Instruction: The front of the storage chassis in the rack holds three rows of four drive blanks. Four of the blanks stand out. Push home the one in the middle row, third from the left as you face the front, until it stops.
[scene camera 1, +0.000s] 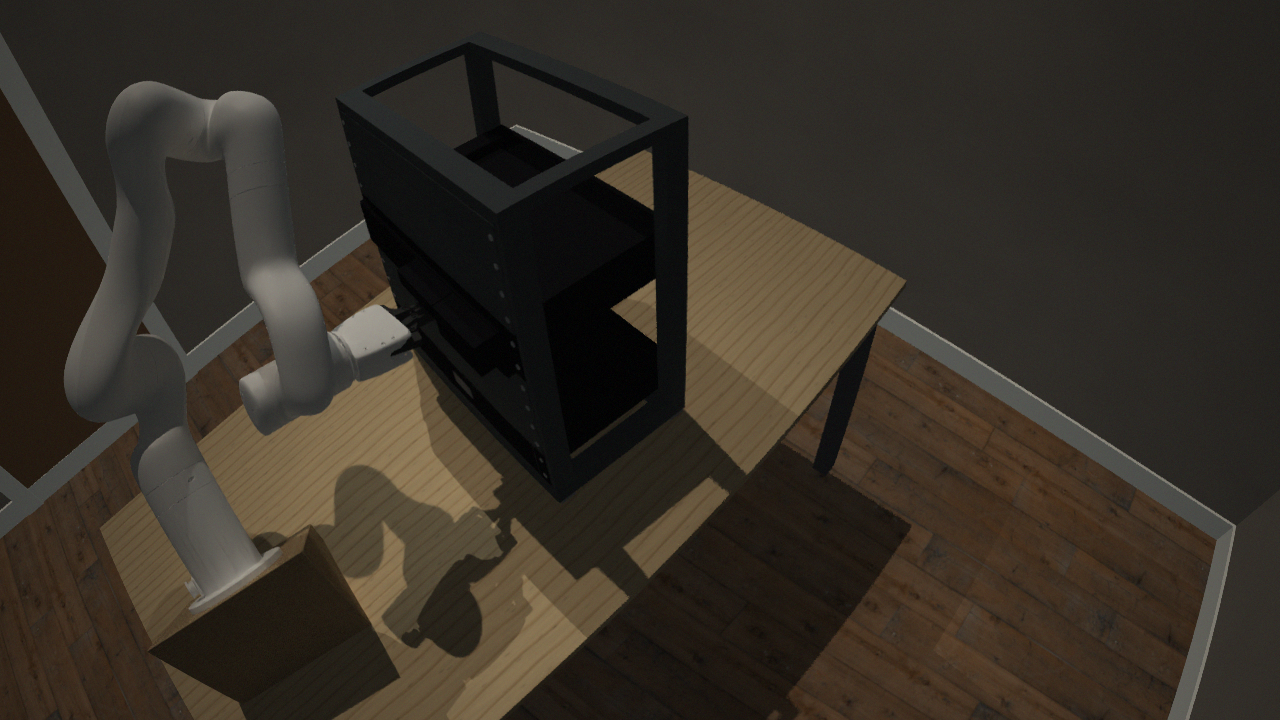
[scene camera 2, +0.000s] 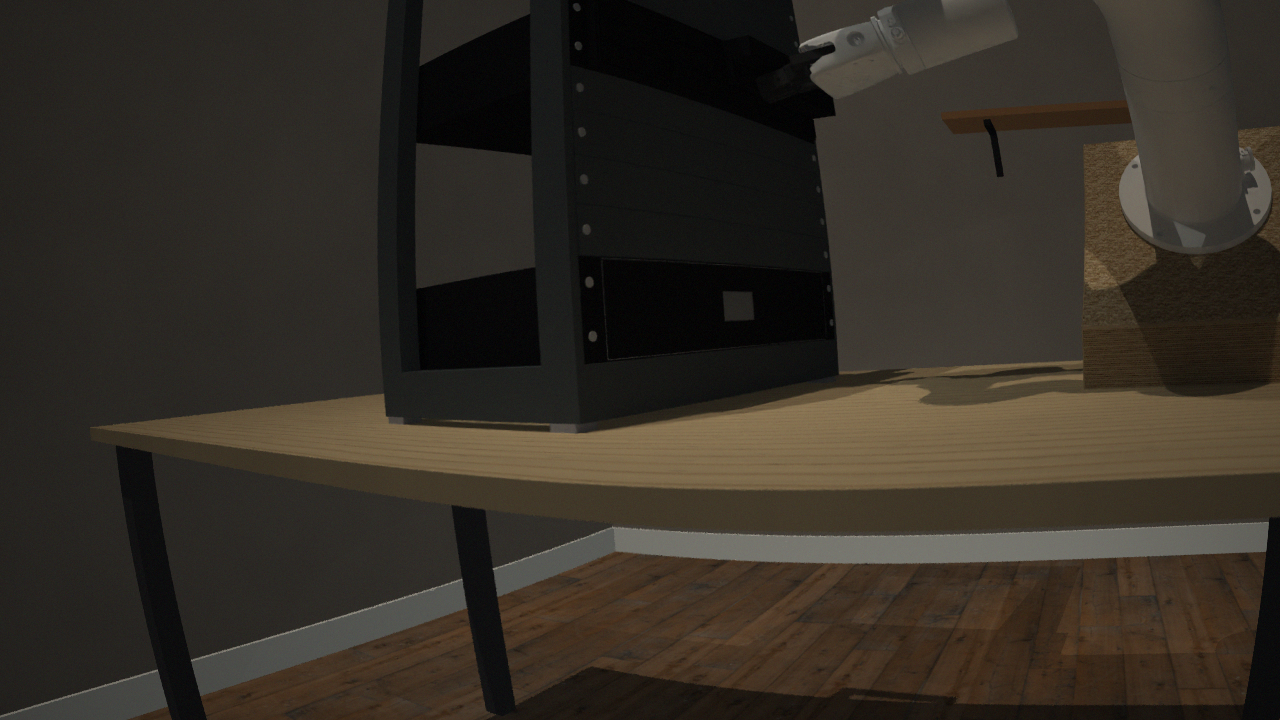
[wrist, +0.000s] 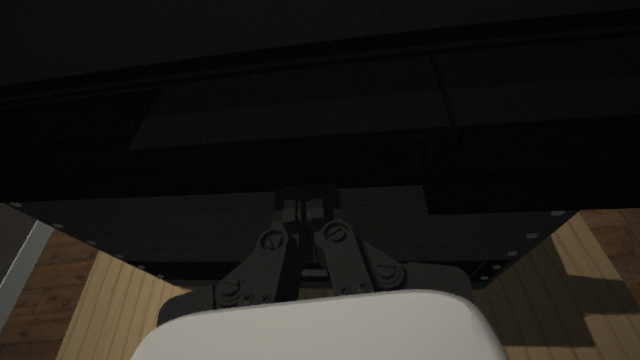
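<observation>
The storage chassis (scene camera 1: 447, 300) (scene camera 2: 662, 62) is a very dark band across the rack front. Its drive blanks are nearly black, and rows and columns cannot be told apart clearly. In the wrist view, a wide dark block (wrist: 295, 120) stands out above my fingertips, with another protruding dark block (wrist: 545, 100) to its right across a narrow seam. My gripper (scene camera 1: 418, 317) (scene camera 2: 773, 84) (wrist: 308, 182) is shut and empty, its fingertips at the chassis front, at the lower edge of the wide block. Shadow hides whether they touch a blank, and the middle-row third blank cannot be singled out.
The black rack (scene camera 1: 669, 268) (scene camera 2: 559, 223) stands on the wooden table (scene camera 1: 778, 259) (scene camera 2: 805, 456) (wrist: 100, 300). Below the chassis are plain panels and a lower unit (scene camera 2: 662, 313) with a pale label. The arm stands on a box-shaped base (scene camera 1: 268, 626) (scene camera 2: 1105, 268). A shelf (scene camera 2: 1038, 116) hangs behind.
</observation>
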